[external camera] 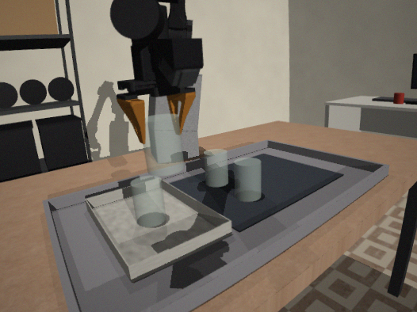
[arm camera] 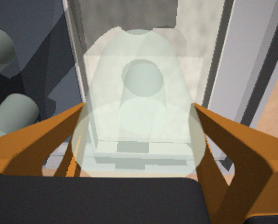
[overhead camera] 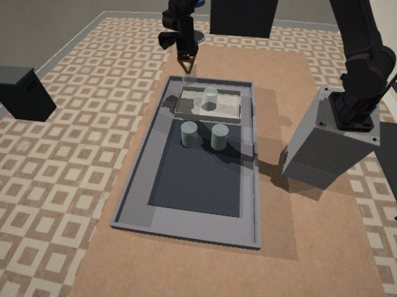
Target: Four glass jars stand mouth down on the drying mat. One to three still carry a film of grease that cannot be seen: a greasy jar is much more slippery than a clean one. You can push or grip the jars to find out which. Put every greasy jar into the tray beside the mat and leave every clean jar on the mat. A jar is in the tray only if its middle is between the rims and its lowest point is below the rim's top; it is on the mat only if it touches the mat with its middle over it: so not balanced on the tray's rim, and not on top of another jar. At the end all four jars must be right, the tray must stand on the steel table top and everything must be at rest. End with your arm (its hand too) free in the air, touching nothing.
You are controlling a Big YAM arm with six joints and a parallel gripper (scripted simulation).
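My gripper is now 20 cm above the pale tray and 9 cm past it. From my hand the other things lie so: dark drying mat (32 cm to the left, 20 cm below, 8 cm behind); then rimmed steel table top (21 cm to the left, 20 cm below, 7 cm behind).
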